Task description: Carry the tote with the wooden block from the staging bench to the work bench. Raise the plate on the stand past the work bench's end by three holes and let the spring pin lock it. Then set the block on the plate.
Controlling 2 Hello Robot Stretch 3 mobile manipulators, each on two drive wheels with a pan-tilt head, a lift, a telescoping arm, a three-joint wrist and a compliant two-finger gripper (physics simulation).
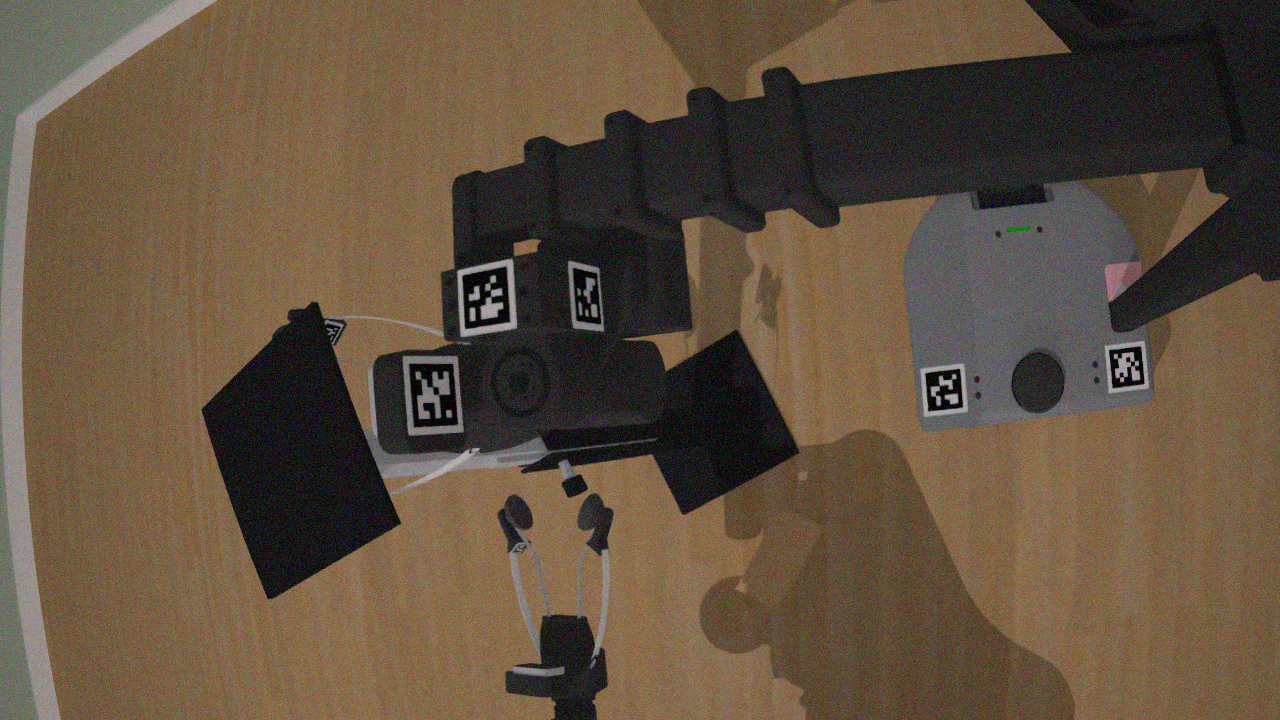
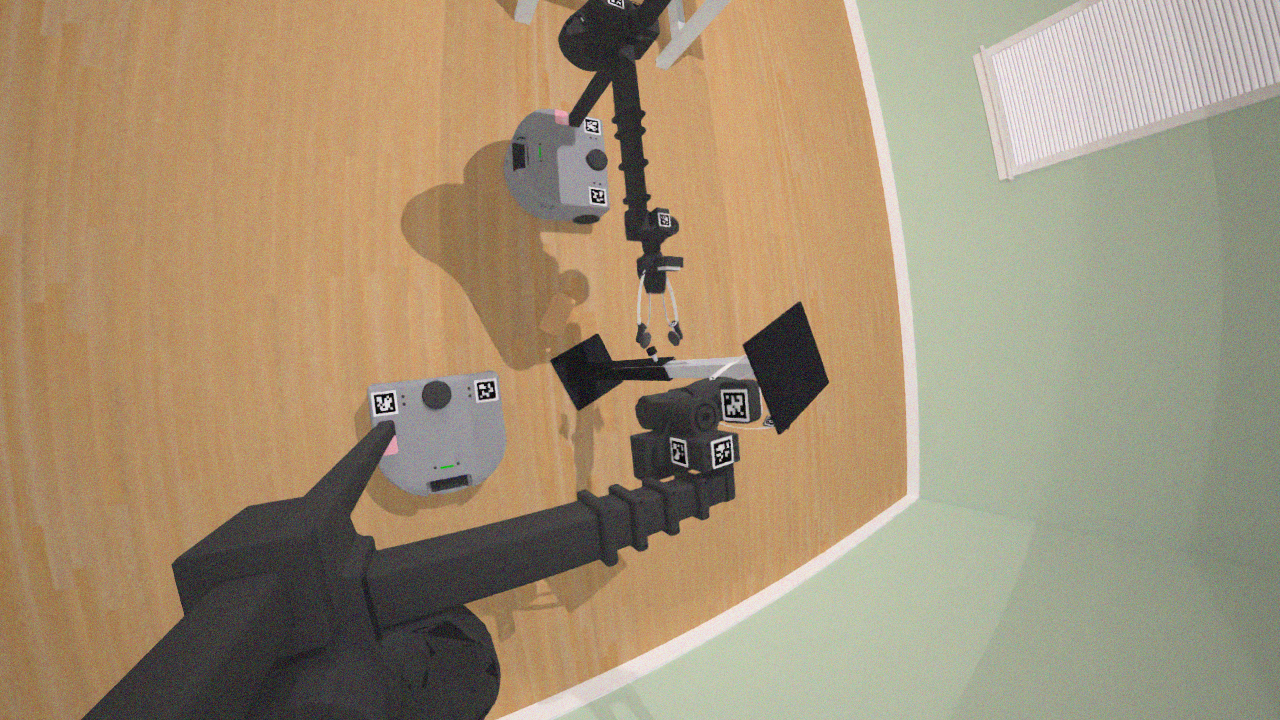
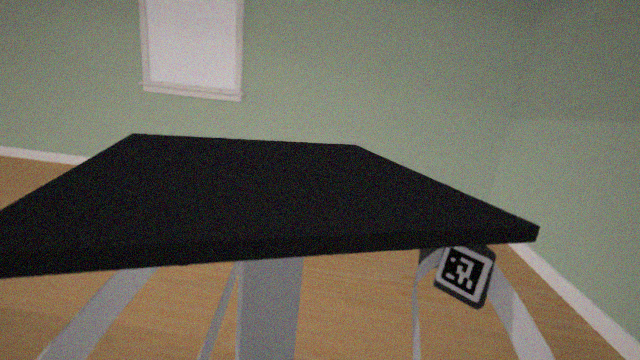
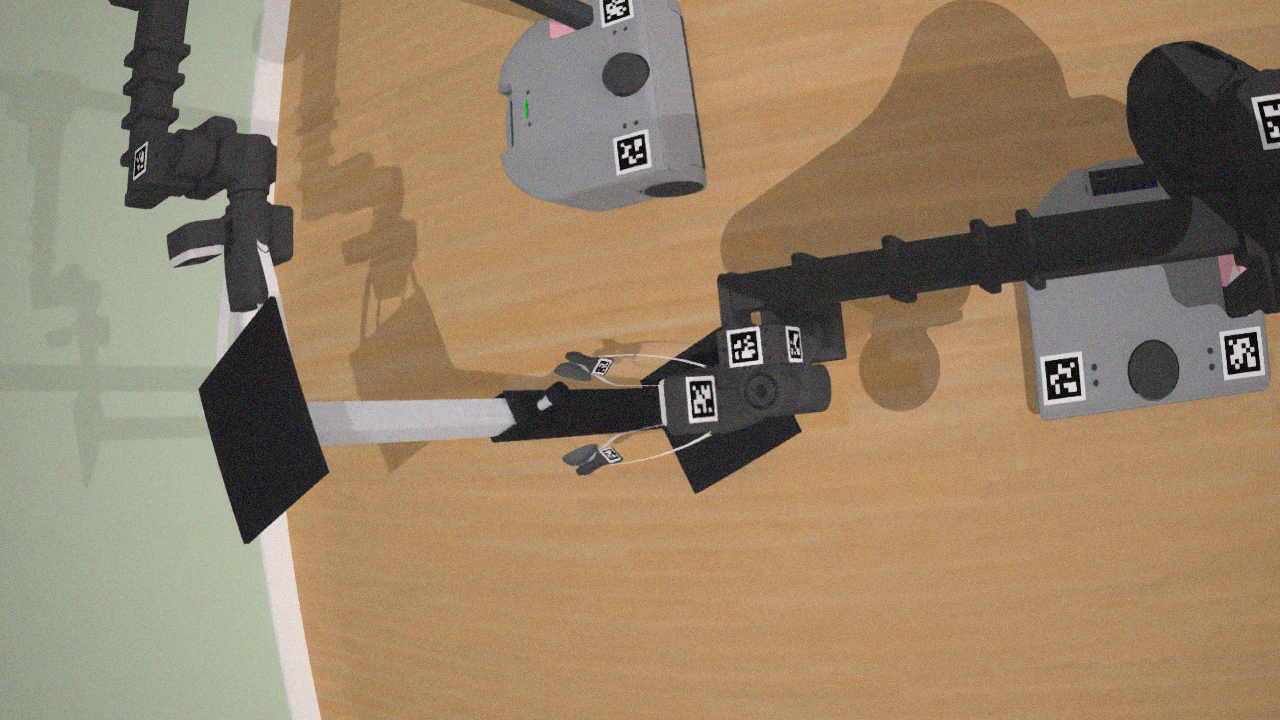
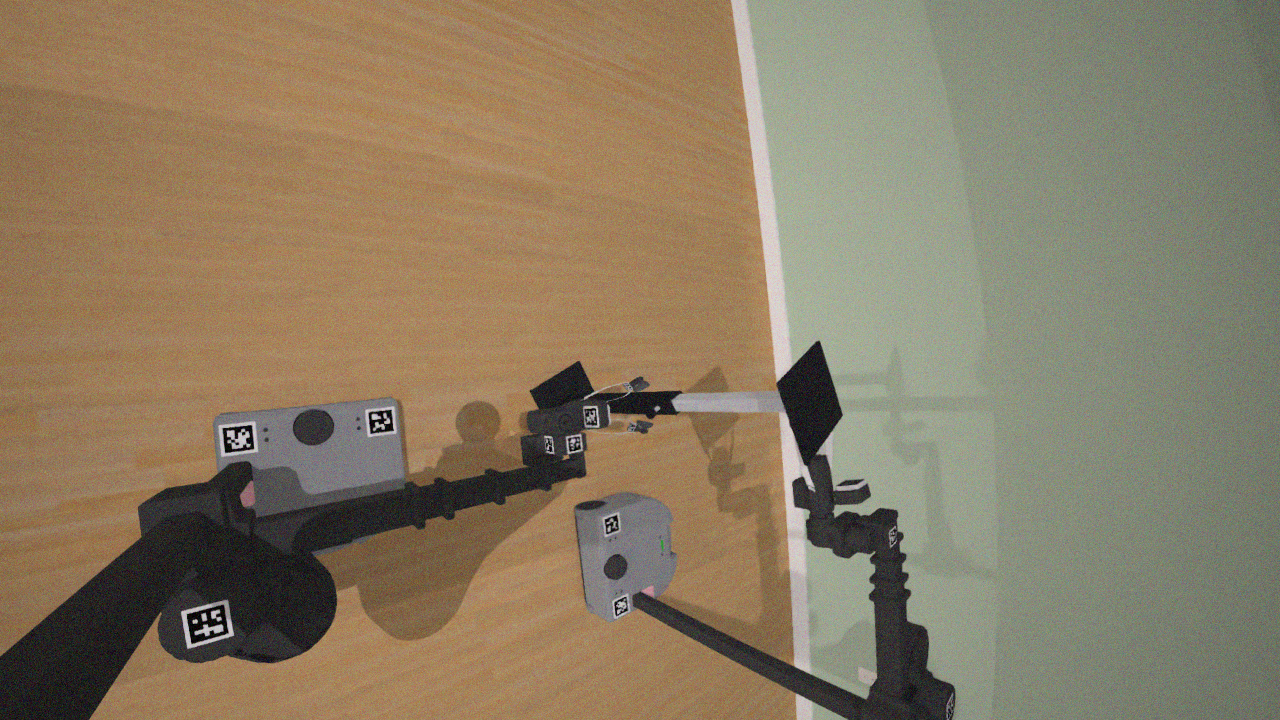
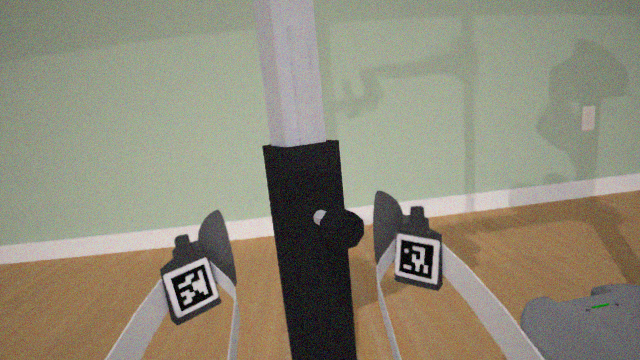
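The black plate (image 1: 295, 456) (image 2: 787, 367) (image 3: 275, 195) (image 4: 259, 429) (image 5: 810, 402) sits on the stand's grey post (image 4: 402, 420) (image 6: 295, 75), which enters a black sleeve (image 6: 310, 190). The spring pin (image 1: 572, 483) (image 4: 554, 396) (image 6: 347, 228) sticks out of the sleeve; its inner tip is hidden. R1's gripper (image 3: 300, 265) is open under the plate, its fingers either side of the post; one fingertip is hidden. R2's gripper (image 1: 554, 512) (image 4: 581, 411) (image 6: 302, 237) is open, its fingers apart from the sleeve and pin. The tote and block do not show.
The stand's black base (image 1: 725, 420) (image 4: 742, 456) is on the floor. R1's grey base (image 1: 1029, 304) (image 4: 599, 116) and r2's grey base (image 2: 559, 165) (image 5: 308, 447) stand near it. A green wall (image 4: 107, 582) rises beyond the plate. Pale legs (image 2: 689, 35) show behind r2.
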